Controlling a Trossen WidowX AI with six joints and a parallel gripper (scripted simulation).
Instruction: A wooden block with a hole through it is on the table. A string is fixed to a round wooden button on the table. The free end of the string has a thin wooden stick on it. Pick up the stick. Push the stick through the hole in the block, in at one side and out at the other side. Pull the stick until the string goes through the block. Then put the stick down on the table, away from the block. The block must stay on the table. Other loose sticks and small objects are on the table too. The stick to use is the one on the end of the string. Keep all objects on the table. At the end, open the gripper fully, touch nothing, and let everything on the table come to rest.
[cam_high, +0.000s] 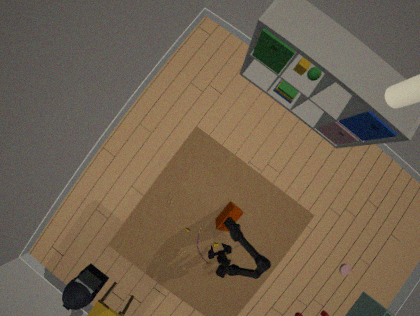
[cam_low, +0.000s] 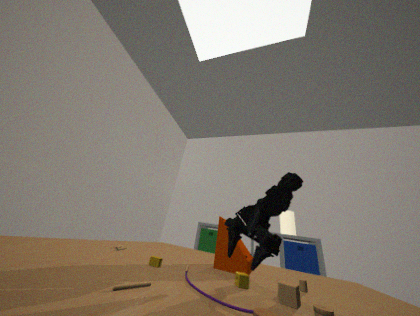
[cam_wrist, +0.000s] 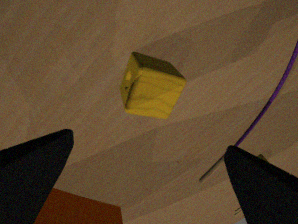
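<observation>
The yellow block lies 4 cm below my gripper tip, 2 cm ahead of it and 1 cm to the left of it. From my gripper tip the other things lie so: wooden block (12 cm to the left, 5 cm ahead, 3 cm below); then loose stick (23 cm ahead, 16 cm to the right, 5 cm below).
</observation>
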